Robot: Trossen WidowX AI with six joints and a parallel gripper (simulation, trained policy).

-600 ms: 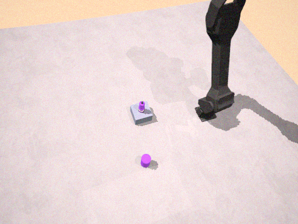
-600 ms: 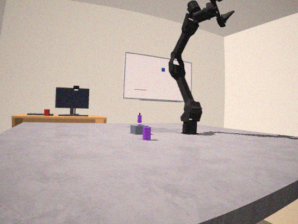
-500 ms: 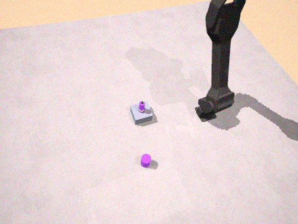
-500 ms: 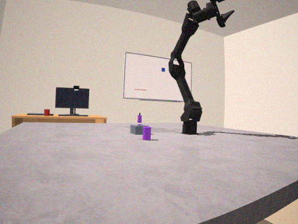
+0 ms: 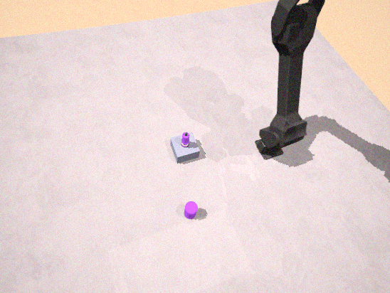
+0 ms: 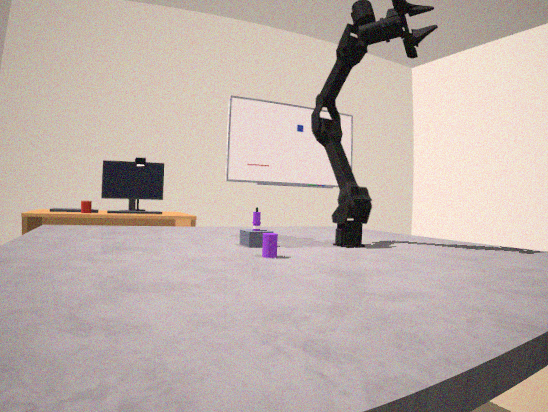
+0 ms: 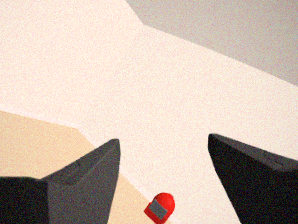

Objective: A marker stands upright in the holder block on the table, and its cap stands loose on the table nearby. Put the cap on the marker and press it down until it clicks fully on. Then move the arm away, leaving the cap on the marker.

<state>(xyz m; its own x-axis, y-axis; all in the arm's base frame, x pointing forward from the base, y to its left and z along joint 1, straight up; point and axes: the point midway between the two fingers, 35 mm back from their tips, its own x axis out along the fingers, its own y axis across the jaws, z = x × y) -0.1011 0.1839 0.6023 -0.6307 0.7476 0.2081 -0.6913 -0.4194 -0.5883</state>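
The purple cap lies 41 cm ahead of my gripper tip, 10 cm to the right of it and 59 cm below it. From my gripper tip the other things lie so: grey holder block (36 cm ahead, 27 cm to the right, 59 cm below).
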